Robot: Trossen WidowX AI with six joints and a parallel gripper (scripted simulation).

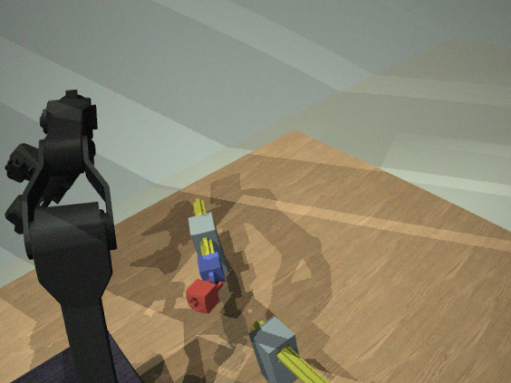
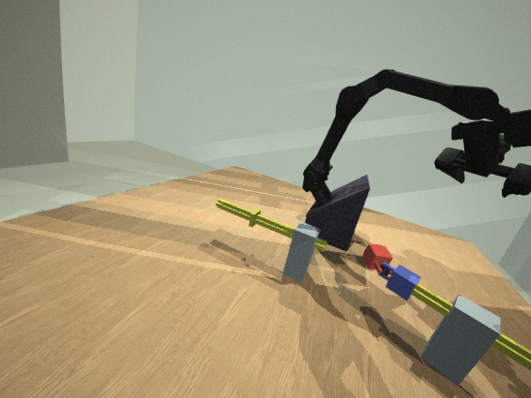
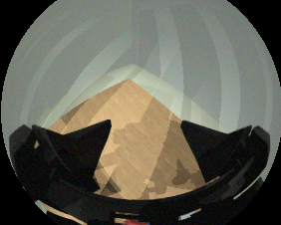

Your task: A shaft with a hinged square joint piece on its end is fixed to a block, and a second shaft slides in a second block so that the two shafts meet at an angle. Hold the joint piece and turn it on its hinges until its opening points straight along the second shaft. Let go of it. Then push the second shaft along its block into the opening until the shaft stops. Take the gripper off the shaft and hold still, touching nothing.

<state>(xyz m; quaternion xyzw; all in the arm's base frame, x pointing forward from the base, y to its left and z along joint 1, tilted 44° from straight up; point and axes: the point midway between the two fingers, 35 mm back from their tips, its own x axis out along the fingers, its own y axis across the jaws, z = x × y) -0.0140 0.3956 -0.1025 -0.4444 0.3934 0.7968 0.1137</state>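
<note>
Now: gripper tip 230 mm short of the red square joint piece, 190 mm above it and 180 mm to the left of it.
</note>
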